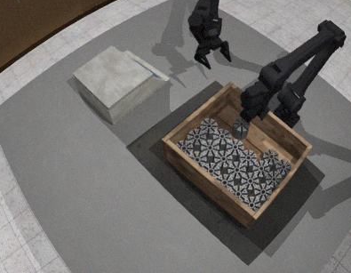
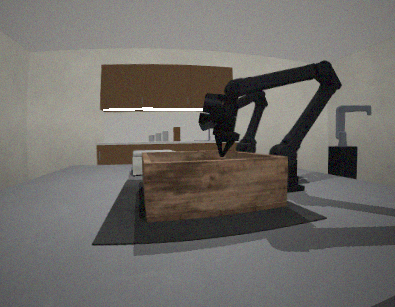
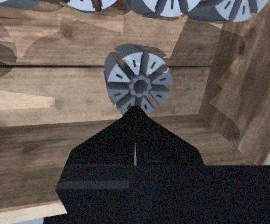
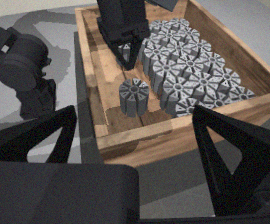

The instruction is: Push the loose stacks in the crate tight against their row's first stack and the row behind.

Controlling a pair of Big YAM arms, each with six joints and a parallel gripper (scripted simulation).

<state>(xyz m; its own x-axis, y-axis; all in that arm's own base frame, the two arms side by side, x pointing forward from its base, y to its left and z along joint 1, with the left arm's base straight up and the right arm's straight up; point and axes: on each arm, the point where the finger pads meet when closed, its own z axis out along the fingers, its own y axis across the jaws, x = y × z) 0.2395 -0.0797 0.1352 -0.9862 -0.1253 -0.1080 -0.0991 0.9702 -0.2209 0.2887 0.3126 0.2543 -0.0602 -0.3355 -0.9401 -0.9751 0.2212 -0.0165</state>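
My left gripper is now 9 cm short of the wooden crate, 9 cm above it and 8 cm to the right of it. The rest, counted from my left hand: pale grey box 53 cm to the right, 32 cm ahead, 6 cm below; then dark mat 13 cm below, 11 cm ahead, 8 cm to the left.
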